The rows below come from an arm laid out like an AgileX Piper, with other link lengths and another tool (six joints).
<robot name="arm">
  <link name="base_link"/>
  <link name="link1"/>
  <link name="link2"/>
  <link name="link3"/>
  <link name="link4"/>
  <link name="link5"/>
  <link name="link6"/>
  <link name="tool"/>
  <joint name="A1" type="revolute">
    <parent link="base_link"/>
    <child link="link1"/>
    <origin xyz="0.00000 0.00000 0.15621"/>
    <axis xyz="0 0 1"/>
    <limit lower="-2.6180" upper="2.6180"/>
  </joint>
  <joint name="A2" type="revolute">
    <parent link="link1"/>
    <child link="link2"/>
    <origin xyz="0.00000 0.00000 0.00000"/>
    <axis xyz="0 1 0"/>
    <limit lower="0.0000" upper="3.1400"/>
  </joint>
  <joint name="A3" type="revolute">
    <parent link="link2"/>
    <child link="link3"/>
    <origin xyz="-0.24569 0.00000 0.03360"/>
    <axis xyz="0 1 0"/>
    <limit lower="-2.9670" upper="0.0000"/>
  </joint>
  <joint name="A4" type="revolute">
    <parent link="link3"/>
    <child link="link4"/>
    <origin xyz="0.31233 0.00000 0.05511"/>
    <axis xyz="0.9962 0 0.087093"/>
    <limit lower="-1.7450" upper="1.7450"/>
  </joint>
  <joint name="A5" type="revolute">
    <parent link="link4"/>
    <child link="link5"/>
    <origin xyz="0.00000 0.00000 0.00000"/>
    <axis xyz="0 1 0"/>
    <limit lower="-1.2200" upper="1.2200"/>
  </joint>
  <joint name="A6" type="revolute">
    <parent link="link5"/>
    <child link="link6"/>
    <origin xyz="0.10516 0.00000 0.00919"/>
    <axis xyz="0.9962 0 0.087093"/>
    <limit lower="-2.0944" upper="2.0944"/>
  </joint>
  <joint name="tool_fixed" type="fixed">
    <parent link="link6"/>
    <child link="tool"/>
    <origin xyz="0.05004 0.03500 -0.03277" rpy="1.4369 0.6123 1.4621"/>
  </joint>
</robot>
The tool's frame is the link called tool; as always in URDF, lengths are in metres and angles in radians.
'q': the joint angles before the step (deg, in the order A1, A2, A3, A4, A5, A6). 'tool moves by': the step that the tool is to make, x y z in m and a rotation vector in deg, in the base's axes. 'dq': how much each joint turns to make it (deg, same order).
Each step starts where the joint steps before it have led.
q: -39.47 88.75 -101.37 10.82 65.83 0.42
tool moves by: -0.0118 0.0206 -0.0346 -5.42 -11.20 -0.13
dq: 0.52 -14.99 25.37 5.64 -22.16 -4.96
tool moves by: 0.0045 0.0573 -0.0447 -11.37 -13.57 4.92
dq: 9.98 -14.06 25.33 7.86 -28.91 -10.98
